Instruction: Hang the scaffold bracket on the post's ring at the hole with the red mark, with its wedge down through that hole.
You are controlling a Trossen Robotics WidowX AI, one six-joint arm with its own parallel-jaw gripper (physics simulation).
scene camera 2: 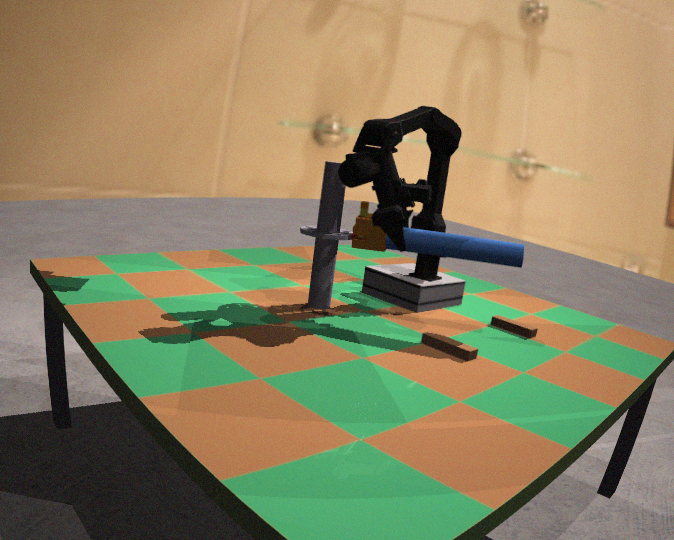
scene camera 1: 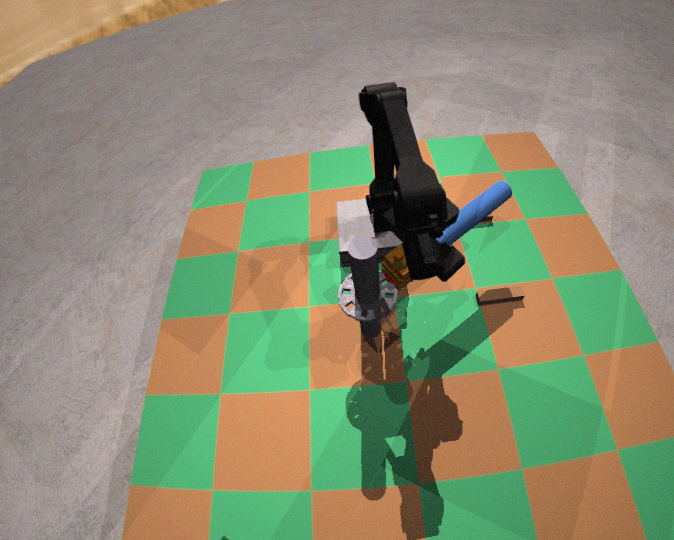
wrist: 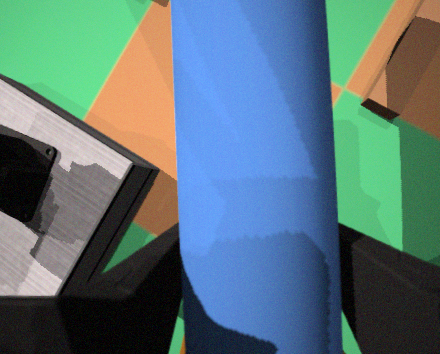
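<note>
The scaffold bracket is a blue tube (scene camera 1: 478,210) (scene camera 2: 466,246) (wrist: 250,150) with an orange head (scene camera 1: 397,267) (scene camera 2: 369,235). My gripper (scene camera 1: 434,259) (scene camera 2: 396,235) (wrist: 252,230) is shut on the tube near the head and holds it high above the table, roughly level. The wedge (scene camera 2: 364,209) stands up out of the head's top. The grey post (scene camera 1: 365,275) (scene camera 2: 323,275) stands upright and carries the holed ring (scene camera 1: 344,299) (scene camera 2: 306,230). The head is at the ring's edge by the red mark (scene camera 1: 389,277) (scene camera 2: 355,236). Whether its slot straddles the ring is hidden.
Two brown blocks lie on the checkered table, one nearer scene camera 2 (scene camera 1: 500,299) (scene camera 2: 448,346) and one farther back (scene camera 1: 486,221) (scene camera 2: 513,326). The arm's light grey base (scene camera 1: 353,219) (scene camera 2: 391,288) (wrist: 82,192) stands behind the post.
</note>
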